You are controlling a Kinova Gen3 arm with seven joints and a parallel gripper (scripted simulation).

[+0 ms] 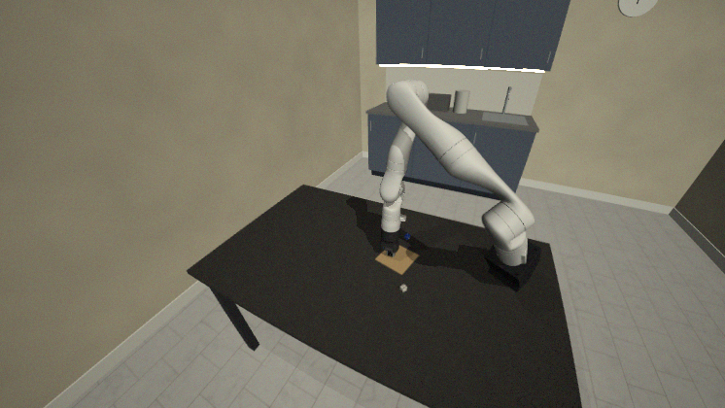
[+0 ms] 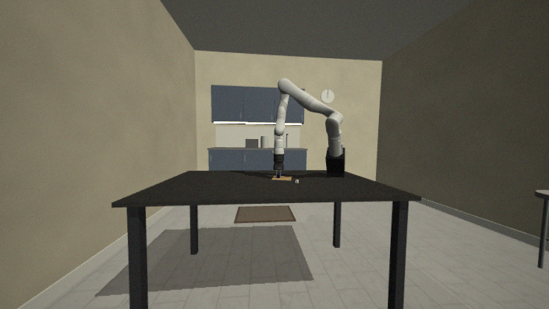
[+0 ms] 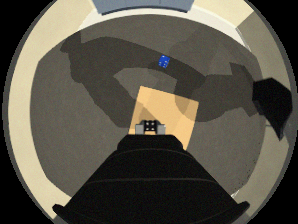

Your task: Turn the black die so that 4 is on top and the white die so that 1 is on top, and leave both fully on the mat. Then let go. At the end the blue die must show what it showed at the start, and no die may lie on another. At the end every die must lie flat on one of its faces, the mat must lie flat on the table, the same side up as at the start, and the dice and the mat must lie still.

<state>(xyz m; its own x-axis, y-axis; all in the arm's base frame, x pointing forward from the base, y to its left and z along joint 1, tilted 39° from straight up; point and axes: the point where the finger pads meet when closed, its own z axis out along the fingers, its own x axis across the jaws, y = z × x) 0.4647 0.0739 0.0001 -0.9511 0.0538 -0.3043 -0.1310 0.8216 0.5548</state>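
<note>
The black die is 1 cm below my hand. From my hand the other things lie so: white die (13 cm to the left, 13 cm behind, 1 cm below); then tan mat (3 cm behind, 2 cm below); then blue die (15 cm to the right, 1 cm below, 1 cm behind).
</note>
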